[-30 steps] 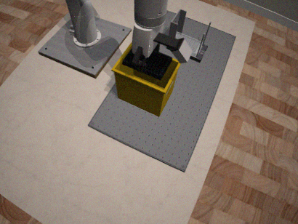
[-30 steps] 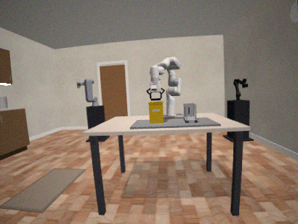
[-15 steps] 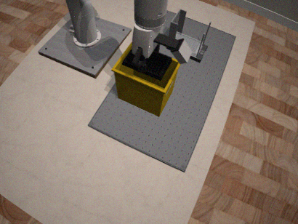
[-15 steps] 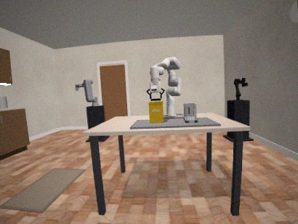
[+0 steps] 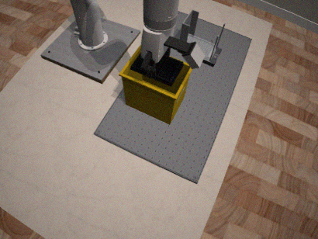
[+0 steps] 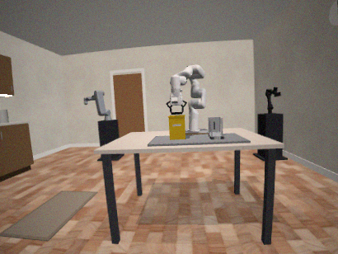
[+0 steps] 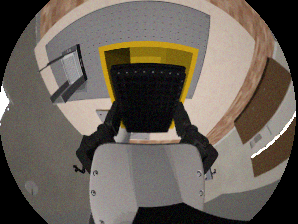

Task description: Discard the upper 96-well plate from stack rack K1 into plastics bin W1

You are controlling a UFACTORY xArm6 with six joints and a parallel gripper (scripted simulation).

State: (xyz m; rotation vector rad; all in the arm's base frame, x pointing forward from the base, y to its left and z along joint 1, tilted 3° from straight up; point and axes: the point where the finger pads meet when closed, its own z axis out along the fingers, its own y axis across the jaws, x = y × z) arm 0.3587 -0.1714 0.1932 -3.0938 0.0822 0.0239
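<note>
Right now the black 96-well plate is 1 cm below my hand. Round my hand: pale plate (6 cm ahead, 29 cm to the left, 19 cm below); yellow plastics bin W1 (12 cm below).
</note>
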